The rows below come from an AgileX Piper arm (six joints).
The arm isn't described. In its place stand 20 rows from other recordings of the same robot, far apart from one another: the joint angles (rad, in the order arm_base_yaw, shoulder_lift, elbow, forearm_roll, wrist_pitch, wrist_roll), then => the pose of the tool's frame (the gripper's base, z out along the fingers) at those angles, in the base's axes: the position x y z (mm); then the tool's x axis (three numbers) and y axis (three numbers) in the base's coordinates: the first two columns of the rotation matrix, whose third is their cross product.
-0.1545 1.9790 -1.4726 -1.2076 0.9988 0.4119 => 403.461 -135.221 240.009 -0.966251 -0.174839 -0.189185 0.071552 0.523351 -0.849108
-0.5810 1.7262 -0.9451 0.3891 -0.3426 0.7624 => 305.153 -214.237 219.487 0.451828 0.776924 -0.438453 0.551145 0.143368 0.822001
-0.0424 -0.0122 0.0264 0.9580 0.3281 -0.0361 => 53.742 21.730 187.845 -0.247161 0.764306 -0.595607 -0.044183 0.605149 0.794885
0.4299 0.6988 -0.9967 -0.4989 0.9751 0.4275 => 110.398 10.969 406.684 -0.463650 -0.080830 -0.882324 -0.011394 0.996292 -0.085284
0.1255 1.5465 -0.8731 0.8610 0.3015 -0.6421 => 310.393 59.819 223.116 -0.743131 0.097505 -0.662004 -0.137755 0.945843 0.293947
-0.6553 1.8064 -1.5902 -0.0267 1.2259 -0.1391 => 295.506 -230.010 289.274 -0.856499 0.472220 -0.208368 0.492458 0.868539 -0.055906
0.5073 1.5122 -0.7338 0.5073 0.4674 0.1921 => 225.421 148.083 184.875 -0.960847 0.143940 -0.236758 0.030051 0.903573 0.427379
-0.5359 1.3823 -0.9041 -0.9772 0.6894 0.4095 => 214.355 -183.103 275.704 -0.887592 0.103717 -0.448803 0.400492 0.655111 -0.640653
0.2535 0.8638 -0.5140 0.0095 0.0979 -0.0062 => 173.197 44.958 286.838 -0.342279 -0.085313 -0.935717 -0.250522 0.968105 0.003373
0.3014 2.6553 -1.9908 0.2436 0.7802 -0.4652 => 482.539 166.176 15.059 -0.796964 -0.543210 -0.264142 -0.581729 0.807984 0.093557
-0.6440 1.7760 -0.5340 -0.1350 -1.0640 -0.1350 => 251.739 -175.610 162.584 -0.174337 -0.116827 -0.977731 0.477363 0.858427 -0.187689
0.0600 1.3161 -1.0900 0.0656 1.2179 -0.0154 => 236.187 19.796 304.335 -0.975789 -0.051317 -0.212609 -0.065810 0.995926 0.061655
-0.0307 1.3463 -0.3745 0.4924 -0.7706 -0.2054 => 234.217 -37.173 211.724 -0.116663 0.155985 -0.980846 0.376742 0.920728 0.101614
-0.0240 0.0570 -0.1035 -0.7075 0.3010 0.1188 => 54.268 -18.843 224.121 -0.197991 -0.521664 -0.829859 0.129230 0.825336 -0.549654
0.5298 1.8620 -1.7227 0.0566 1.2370 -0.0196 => 338.329 203.778 304.047 -0.828239 -0.486258 -0.278519 -0.518342 0.853649 0.051044
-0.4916 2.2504 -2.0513 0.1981 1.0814 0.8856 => 441.971 -218.721 229.204 -0.117046 0.990211 -0.076043 0.905158 0.137871 0.402094
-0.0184 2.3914 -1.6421 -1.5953 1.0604 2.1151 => 478.921 -88.205 124.675 -0.168928 0.235080 -0.957184 0.908454 0.413843 -0.058690
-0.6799 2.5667 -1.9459 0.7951 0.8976 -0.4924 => 427.431 -280.258 63.783 -0.708439 0.651506 -0.271393 0.439978 0.708351 0.551958
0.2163 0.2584 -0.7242 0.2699 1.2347 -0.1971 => 2.603 24.025 328.217 -0.560735 -0.228162 -0.795939 -0.462392 0.883712 0.072430
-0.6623 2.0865 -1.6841 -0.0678 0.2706 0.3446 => 388.480 -305.025 242.541 -0.245957 0.541284 -0.804063 0.722523 0.655354 0.220161
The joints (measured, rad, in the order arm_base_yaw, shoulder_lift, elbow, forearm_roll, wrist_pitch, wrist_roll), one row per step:
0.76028 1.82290 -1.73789 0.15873 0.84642 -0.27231
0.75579 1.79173 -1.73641 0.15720 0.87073 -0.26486
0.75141 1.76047 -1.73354 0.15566 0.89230 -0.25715
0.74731 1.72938 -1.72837 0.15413 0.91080 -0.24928
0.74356 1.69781 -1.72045 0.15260 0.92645 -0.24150
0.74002 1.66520 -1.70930 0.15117 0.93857 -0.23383
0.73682 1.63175 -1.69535 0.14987 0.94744 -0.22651
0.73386 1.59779 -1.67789 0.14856 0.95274 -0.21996
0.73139 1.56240 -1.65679 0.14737 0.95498 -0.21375
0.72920 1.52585 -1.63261 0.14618 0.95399 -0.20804
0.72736 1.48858 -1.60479 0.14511 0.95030 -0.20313
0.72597 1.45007 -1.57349 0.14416 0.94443 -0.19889
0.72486 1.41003 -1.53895 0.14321 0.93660 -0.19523
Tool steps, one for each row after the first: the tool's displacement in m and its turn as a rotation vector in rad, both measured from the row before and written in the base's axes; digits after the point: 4 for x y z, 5 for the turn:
-0.0051 -0.0072 0.0110 0.00574 -0.00117 -0.00618
-0.0053 -0.0073 0.0105 0.00675 -0.00211 -0.00674
-0.0055 -0.0073 0.0096 0.00718 -0.00246 -0.00709
-0.0058 -0.0073 0.0088 0.00751 -0.00292 -0.00714
-0.0061 -0.0074 0.0081 0.00845 -0.00385 -0.00739
-0.0064 -0.0074 0.0075 0.00929 -0.00485 -0.00726
-0.0065 -0.0074 0.0065 0.00938 -0.00563 -0.00699
-0.0069 -0.0075 0.0057 0.00994 -0.00630 -0.00666
-0.0071 -0.0075 0.0050 0.01066 -0.00746 -0.00647
-0.0073 -0.0075 0.0039 0.01030 -0.00759 -0.00589
-0.0076 -0.0075 0.0030 0.01009 -0.00779 -0.00524
-0.0079 -0.0077 0.0022 0.01003 -0.00825 -0.00481

